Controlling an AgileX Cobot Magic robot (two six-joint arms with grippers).
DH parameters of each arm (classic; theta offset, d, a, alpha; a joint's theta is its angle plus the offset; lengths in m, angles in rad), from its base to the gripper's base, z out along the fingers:
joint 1: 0 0.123 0 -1.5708
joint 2: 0.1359 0 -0.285 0
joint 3: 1.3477 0 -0.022 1.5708
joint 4: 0 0.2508 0 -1.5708
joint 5: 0 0 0.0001 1.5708
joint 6: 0 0.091 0 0
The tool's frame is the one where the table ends.
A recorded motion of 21 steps. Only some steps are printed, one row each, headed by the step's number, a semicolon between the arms.
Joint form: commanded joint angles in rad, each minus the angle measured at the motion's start. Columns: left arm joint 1, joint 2, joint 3, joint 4, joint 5, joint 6; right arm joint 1, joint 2, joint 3, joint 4, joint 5, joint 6.
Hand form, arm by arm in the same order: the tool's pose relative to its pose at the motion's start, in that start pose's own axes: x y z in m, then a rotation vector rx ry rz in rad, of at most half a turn. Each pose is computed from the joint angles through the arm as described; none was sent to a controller.
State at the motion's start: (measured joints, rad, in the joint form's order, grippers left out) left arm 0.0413 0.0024 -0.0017 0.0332 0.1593 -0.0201; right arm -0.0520 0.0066 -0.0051 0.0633 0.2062 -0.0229
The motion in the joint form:
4: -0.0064 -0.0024 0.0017 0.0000 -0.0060 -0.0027; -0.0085 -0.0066 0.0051 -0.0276 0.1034 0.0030
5: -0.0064 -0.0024 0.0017 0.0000 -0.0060 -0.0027; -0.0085 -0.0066 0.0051 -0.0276 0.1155 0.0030
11: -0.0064 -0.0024 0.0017 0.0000 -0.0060 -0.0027; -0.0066 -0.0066 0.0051 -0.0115 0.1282 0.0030
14: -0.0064 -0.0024 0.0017 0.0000 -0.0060 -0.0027; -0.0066 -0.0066 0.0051 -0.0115 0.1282 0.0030
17: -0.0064 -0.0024 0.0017 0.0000 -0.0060 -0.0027; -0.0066 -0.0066 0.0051 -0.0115 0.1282 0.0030
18: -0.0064 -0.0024 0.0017 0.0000 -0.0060 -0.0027; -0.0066 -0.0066 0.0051 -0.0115 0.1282 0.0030
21: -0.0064 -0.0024 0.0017 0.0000 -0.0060 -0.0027; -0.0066 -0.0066 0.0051 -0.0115 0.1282 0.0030
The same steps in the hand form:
4: -0.0001 -0.0004 -0.0001 0.0065 -0.0068 -0.0023; 0.0108 -0.0011 -0.0006 0.0132 0.1018 -0.0223
5: -0.0001 -0.0004 -0.0001 0.0065 -0.0068 -0.0023; 0.0119 -0.0011 -0.0007 0.0131 0.1139 -0.0222
11: -0.0001 -0.0004 -0.0001 0.0065 -0.0068 -0.0023; 0.0130 -0.0005 -0.0009 0.0068 0.1265 -0.0069
14: -0.0001 -0.0004 -0.0001 0.0065 -0.0068 -0.0023; 0.0130 -0.0005 -0.0009 0.0068 0.1265 -0.0069
17: -0.0001 -0.0004 -0.0001 0.0065 -0.0068 -0.0023; 0.0130 -0.0005 -0.0009 0.0068 0.1265 -0.0069
18: -0.0001 -0.0004 -0.0001 0.0065 -0.0068 -0.0023; 0.0130 -0.0005 -0.0009 0.0068 0.1265 -0.0069
21: -0.0001 -0.0004 -0.0001 0.0065 -0.0068 -0.0023; 0.0130 -0.0005 -0.0009 0.0068 0.1265 -0.0069

